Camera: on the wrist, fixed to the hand. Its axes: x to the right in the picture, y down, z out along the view.
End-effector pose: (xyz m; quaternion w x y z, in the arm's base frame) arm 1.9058 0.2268 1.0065 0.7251 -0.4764 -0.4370 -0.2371
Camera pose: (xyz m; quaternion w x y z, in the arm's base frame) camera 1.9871 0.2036 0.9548 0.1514 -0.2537 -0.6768 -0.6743
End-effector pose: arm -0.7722 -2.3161 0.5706 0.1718 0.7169 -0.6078 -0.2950
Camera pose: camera -0.7922 -2.3338 0.6660 0.0011 -0.8055 -0.1038 0.5835
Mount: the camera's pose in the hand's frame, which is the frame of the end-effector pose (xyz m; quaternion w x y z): -0.0050 0.0767 -0.0625 0.6863 -0.2461 -0.1635 -0.6646
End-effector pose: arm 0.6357 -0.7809 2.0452 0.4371 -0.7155 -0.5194 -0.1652
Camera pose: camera 0.7154 -0.8397 2.0421 0.0708 0.2804 0.8628 0.4147
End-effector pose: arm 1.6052 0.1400 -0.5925 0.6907 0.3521 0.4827 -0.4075
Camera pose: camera 1.6497 0.2283 -0.5985 0.3688 -0.3157 0.5526 -0.6775
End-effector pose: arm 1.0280 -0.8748 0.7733 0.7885 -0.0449 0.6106 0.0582
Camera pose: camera 0.9557 -0.8080 0.7625 0.6686 -0.6212 0.2460 -0.3265
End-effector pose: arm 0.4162 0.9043 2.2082 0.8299 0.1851 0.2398 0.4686
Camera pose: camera 0.3254 0.9429 2.1991 0.9657 -0.1600 0.0366 -0.2012
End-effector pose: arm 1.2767 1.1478 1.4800 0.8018 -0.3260 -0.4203 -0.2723
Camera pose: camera 1.3598 1.1507 1.4261 0.2204 -0.1863 -0.5692 -0.7699
